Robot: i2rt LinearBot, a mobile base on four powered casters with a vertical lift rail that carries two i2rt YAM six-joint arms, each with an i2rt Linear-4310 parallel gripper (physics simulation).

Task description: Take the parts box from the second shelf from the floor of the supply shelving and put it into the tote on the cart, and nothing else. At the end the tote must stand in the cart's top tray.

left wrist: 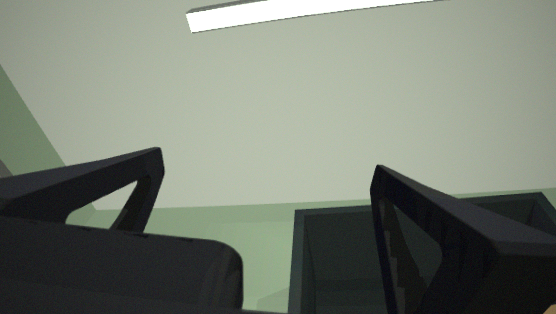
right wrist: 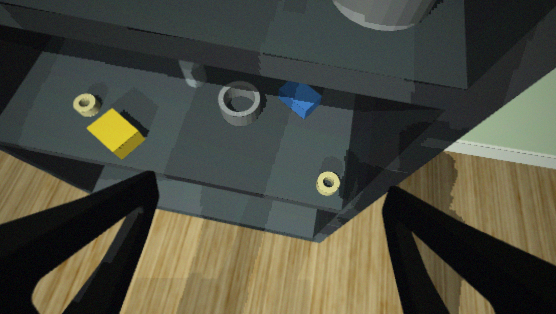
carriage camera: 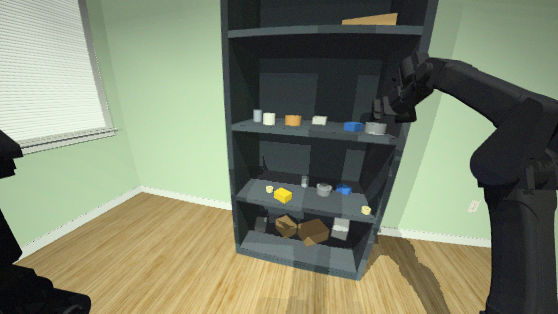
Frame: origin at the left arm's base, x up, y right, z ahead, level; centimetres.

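Seen in the pictures: left gripper, fingertip midpoint: (left wrist: 267, 168); right gripper, fingertip midpoint: (right wrist: 272, 190) (carriage camera: 382, 120).
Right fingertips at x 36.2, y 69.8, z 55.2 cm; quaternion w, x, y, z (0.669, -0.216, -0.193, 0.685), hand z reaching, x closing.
Offsets run from my right fingertips to a thing's top centre.
On the second board from the floor of the dark grey shelving (carriage camera: 230, 165) (right wrist: 220, 180) lie a yellow box {dx -49.9, dy -35.8, dz +28.2 cm} (carriage camera: 283, 195) (right wrist: 114, 131), left of centre near the front, and a blue box {dx -50.4, dy +7.1, dz +40.2 cm} (carriage camera: 343, 189) (right wrist: 300, 99), farther back at the right. Which one is the parts box I cannot tell. My right gripper (carriage camera: 389, 116) (right wrist: 272, 190) is open and empty, at the right side of the shelving near the height of the third board. My left gripper (left wrist: 267, 168) is open and empty, pointed up toward the ceiling. The tote and the cart do not show.
A grey ring {dx -49.6, dy -7.8, dz +37.4 cm} (carriage camera: 324, 190) (right wrist: 239, 104) and two small cream rings {dx -51.9, dy -45.0, dz +36.2 cm} (carriage camera: 269, 189) {dx -51.9, dy +13.2, dz +17.6 cm} (carriage camera: 366, 210) share the second board. Above, a blue box {dx -4.7, dy +0.5, dz +27.4 cm} (carriage camera: 353, 126) and a grey ring {dx -3.9, dy +10.3, dz +23.0 cm} (carriage camera: 375, 128) lie near my right gripper. Brown boxes {dx -91.2, dy -31.7, dz +47.9 cm} (carriage camera: 286, 226) {dx -90.2, dy -9.6, dz +42.8 cm} (carriage camera: 313, 232) are at the bottom.
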